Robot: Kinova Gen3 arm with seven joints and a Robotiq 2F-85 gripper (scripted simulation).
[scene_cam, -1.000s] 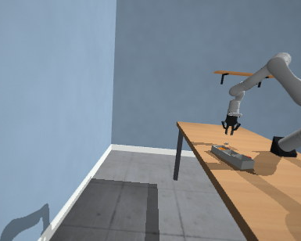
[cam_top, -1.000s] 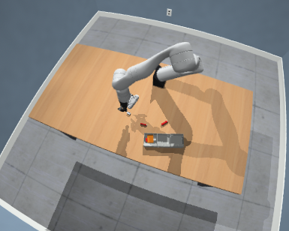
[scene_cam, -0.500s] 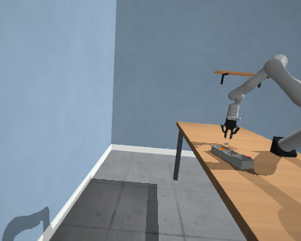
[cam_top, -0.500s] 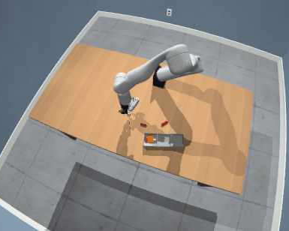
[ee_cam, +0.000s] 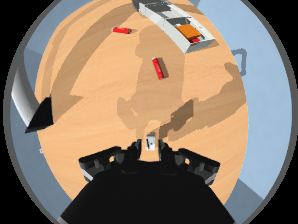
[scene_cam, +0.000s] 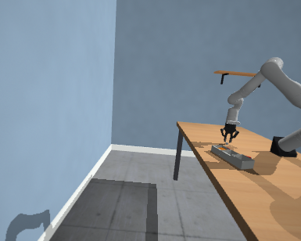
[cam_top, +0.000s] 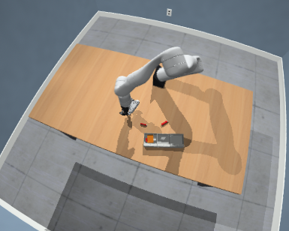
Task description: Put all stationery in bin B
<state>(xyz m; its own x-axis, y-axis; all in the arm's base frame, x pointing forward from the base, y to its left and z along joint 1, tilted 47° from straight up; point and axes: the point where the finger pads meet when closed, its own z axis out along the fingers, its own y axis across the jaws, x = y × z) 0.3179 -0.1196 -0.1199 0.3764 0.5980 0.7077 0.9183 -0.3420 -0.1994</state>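
The small pale piece is 20 mm below my hand. Round my hand: orange block: 150 mm ahead, 180 mm to the left, 10 mm below; then red-and-white item: 150 mm ahead, 190 mm to the left, 20 mm below; then grey bin row: 150 mm ahead, 270 mm to the left, 10 mm below.
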